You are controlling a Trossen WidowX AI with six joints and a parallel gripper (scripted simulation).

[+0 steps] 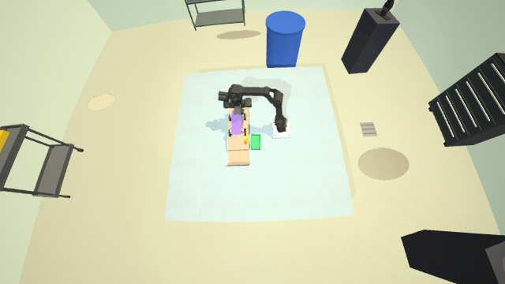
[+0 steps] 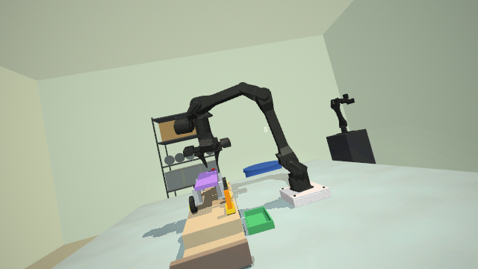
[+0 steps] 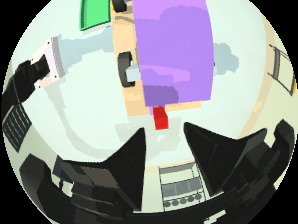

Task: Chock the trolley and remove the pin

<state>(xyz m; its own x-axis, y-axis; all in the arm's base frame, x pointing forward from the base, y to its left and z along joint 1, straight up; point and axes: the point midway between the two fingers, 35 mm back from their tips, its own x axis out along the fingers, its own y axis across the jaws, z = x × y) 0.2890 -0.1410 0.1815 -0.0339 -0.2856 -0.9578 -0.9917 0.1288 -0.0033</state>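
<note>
The red-headed stop pin is 20 mm to the right of my gripper tip and 50 mm below it. Round my gripper tip: yellow chock 10 mm behind, 220 mm to the left, 100 mm below; then tan ramp 30 mm ahead, 100 mm to the left, 130 mm below; then trolley 30 mm ahead, 100 mm to the left, 70 mm below.
</note>
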